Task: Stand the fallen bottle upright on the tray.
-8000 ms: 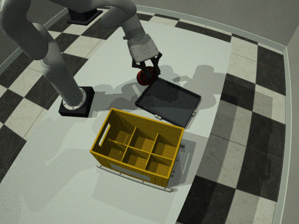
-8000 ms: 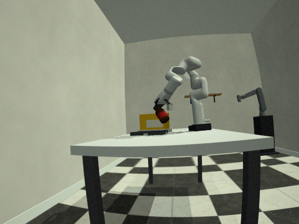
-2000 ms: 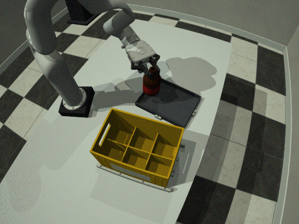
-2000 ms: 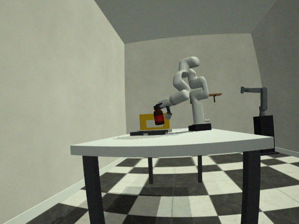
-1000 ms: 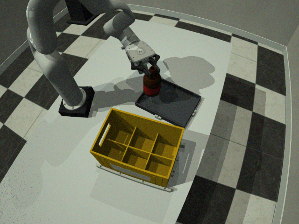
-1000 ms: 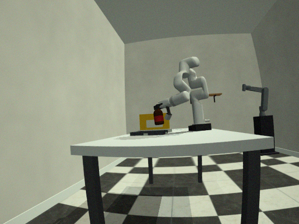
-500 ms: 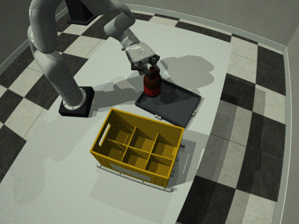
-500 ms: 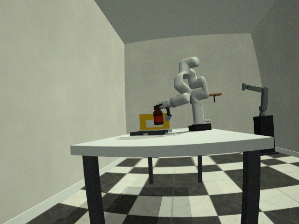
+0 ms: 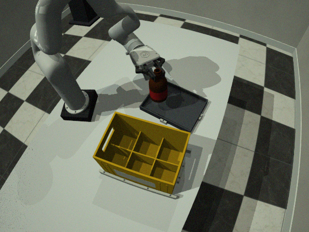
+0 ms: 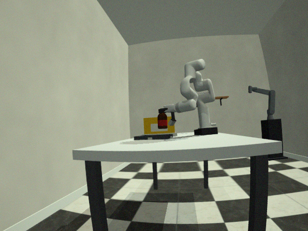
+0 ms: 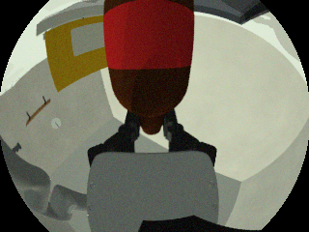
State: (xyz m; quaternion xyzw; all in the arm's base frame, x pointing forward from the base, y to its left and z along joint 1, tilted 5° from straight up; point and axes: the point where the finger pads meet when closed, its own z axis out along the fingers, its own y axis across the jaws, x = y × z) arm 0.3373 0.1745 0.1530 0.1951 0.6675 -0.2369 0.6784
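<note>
My hand is 6 cm above the brown bottle. Also, from my hand: dark grey tray 7 cm ahead, 3 cm to the left, 19 cm below; then yellow crate 7 cm ahead, 27 cm to the right, 12 cm below.
</note>
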